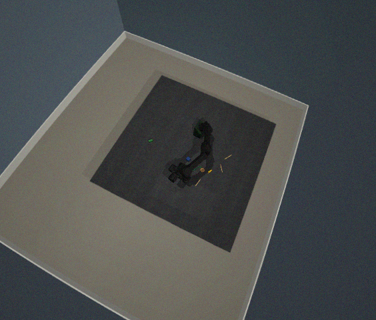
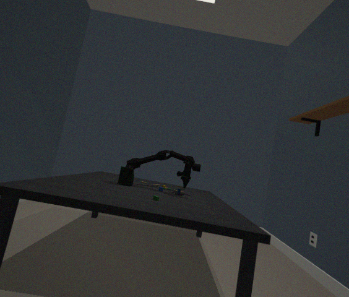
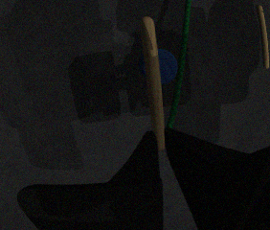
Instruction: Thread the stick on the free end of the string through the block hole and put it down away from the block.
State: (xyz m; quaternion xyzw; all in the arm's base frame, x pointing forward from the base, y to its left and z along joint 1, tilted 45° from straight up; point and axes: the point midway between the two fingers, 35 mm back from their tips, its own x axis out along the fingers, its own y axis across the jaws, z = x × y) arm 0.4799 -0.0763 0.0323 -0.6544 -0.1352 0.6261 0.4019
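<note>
My gripper tip is now 190 mm past the blue block, 40 mm above it and 20 mm to the right of it. The rest, counted from my gripper tip: thin wooden stick 10 mm behind; yellow piece 230 mm to the left, 150 mm behind, 50 mm below; round wooden button 170 mm to the left, 140 mm behind, 50 mm below.
</note>
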